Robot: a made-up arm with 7 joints.
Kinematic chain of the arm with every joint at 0, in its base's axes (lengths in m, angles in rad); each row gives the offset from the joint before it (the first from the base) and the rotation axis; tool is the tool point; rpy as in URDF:
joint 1: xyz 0 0 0.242 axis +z
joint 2: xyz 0 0 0 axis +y
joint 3: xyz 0 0 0.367 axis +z
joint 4: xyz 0.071 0 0 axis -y
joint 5: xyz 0.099 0 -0.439 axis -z
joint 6: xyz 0 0 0 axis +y
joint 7: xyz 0.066 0 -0.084 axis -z
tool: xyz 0 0 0 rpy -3.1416 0 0
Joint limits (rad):
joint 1: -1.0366..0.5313
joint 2: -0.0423..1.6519
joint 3: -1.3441..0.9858
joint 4: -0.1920..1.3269
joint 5: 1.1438..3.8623
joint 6: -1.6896..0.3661
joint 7: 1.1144..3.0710
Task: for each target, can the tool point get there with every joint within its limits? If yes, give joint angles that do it. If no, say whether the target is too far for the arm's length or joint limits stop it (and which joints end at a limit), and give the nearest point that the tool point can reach.
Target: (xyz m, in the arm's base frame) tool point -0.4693 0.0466 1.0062
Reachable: no: joint limits stop it (at a limit: joint 1, joint 2, joint 3, joint 4, joint 5) | nearest point -0.4058 -0.2521 0.6499 | short by 0.469 m
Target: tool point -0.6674 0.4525 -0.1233
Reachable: no: joint limits stop it (at a limit: joint 1, joint 2, joint 3, joint 5, joint 6) | nearest point -0.2238 0.3418 -0.0025 | short by 0.473 m
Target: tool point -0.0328 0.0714 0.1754
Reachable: yes | joints 0.2464 1.2586 0.5188 0.0301 3.5297 -1.2633 1.9388
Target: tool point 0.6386 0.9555 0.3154
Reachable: no: too far | nearest point 0.3957 0.5920 0.2875 | short by 0.438 m
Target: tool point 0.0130 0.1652 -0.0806
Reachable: yes | joints 0.2057 1.4118 0.6114 0.6273 2.5525 -0.6118 1.5424
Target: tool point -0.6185 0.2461 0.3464
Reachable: no: joint limits stop it (at a limit: joint 1, joint 2, joint 3, joint 5) | nearest point -0.2964 0.0053 0.2303 | short by 0.419 m
